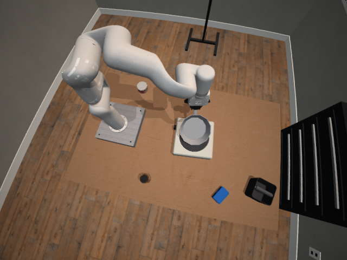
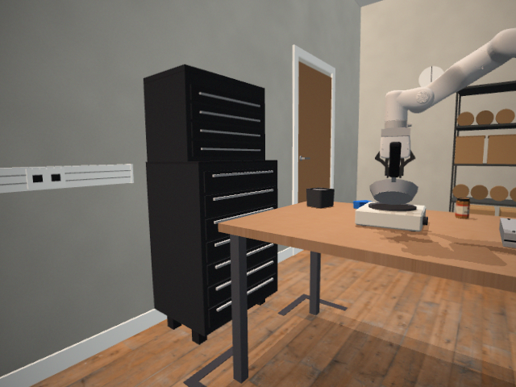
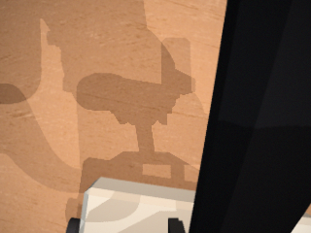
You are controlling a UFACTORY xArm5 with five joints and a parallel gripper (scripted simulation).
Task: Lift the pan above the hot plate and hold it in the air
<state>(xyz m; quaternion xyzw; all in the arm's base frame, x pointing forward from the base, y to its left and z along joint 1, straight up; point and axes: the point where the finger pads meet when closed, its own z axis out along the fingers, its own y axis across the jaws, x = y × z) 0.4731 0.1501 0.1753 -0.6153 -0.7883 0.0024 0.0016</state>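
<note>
The grey pan is 6 cm to the right of my hand, 5 cm below it and 1 cm ahead of it. The rest, counted from my hand: blue block: 44 cm to the right, 26 cm ahead, 20 cm below; jar: 41 cm behind, 20 cm below, 17 cm to the left; hot plate: 18 cm below, 14 cm to the right, 2 cm ahead.
</note>
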